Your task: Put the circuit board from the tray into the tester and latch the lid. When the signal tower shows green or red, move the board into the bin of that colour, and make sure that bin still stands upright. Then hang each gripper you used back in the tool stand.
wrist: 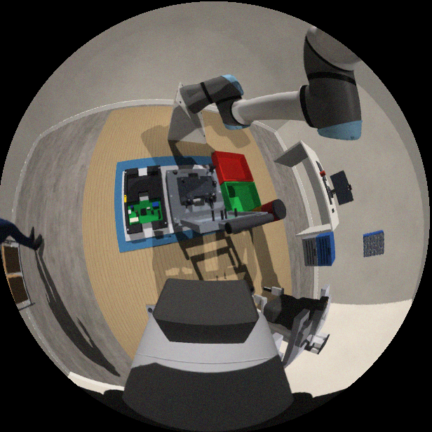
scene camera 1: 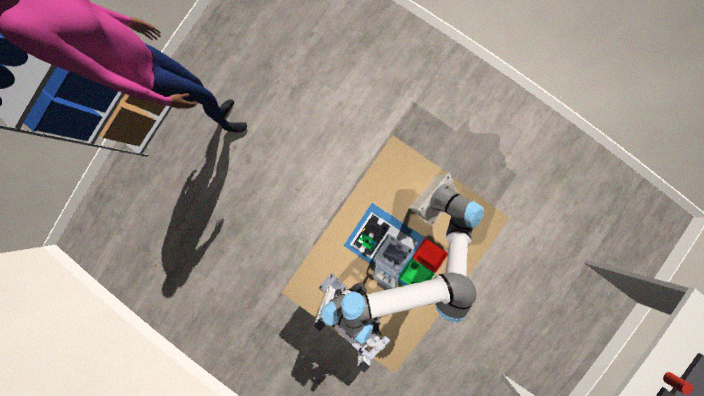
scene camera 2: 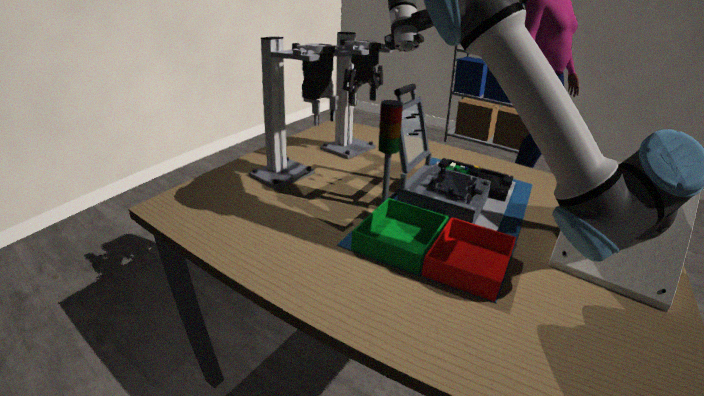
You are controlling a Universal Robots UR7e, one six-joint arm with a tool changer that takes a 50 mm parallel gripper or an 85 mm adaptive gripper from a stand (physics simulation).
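Where they show: hand, tool point: [scene camera 2: 407, 46]; arm's base, link origin: [scene camera 1: 439, 196].
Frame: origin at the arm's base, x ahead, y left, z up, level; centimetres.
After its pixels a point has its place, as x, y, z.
Note:
The green circuit board [scene camera 1: 366, 242] @[48.0, -11.9, -11.9] [scene camera 2: 457, 168] @[48.1, -15.1, -12.4] [wrist: 145, 212] lies in the black tray [wrist: 142, 184]. The grey tester [scene camera 1: 395, 254] @[41.4, 5.2, -7.5] [scene camera 2: 440, 201] @[40.6, 13.4, -8.6] [wrist: 173, 200] stands beside it, its lid [scene camera 2: 424, 129] @[53.2, -0.4, 1.7] [wrist: 200, 222] raised upright. The signal tower [scene camera 2: 390, 127] @[52.1, 18.1, 6.7] [wrist: 280, 209] shows no clearly lit lamp. The green bin [scene camera 1: 416, 271] @[41.6, 24.3, -13.7] [scene camera 2: 387, 251] @[41.6, 32.8, -11.4] [wrist: 241, 196] and red bin [scene camera 1: 431, 254] @[27.2, 24.3, -13.7] [scene camera 2: 460, 274] @[27.4, 30.9, -10.8] [wrist: 232, 166] stand upright and empty. The arm's bare wrist flange [scene camera 2: 407, 42] @[62.0, -3.8, 22.5] carries no gripper. The parallel gripper [scene camera 2: 325, 114] and adaptive gripper [scene camera 2: 363, 93] hang at the tool stand [scene camera 2: 274, 110] @[85.6, 20.5, 4.6], fingers apart.
A blue mat [scene camera 2: 520, 200] @[27.2, -11.9, -14.1] [wrist: 120, 200] lies under the tray, tester and bins. The tool stand's second post [scene camera 2: 344, 120] @[84.5, -7.0, -4.3] rises behind the first, close to the flange. A person in pink [scene camera 1: 100, 55] [scene camera 2: 555, 35] stands beyond the table by a shelf.

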